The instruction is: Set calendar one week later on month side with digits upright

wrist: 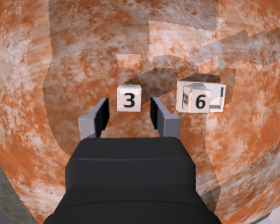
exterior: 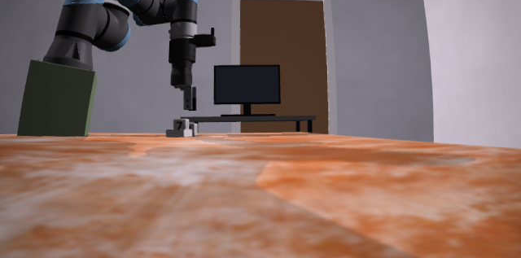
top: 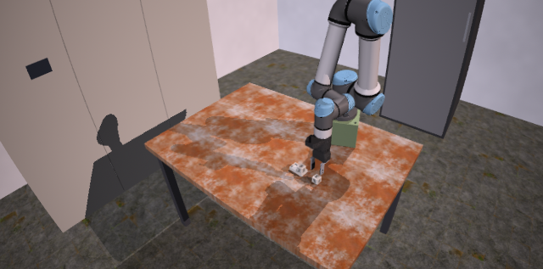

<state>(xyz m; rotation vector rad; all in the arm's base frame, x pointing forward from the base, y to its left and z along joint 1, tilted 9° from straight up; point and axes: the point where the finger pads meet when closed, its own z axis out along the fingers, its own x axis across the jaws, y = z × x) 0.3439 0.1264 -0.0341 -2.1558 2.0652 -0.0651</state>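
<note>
The white tray lies 110 mm to the right of my hand and 80 mm below it.
</note>
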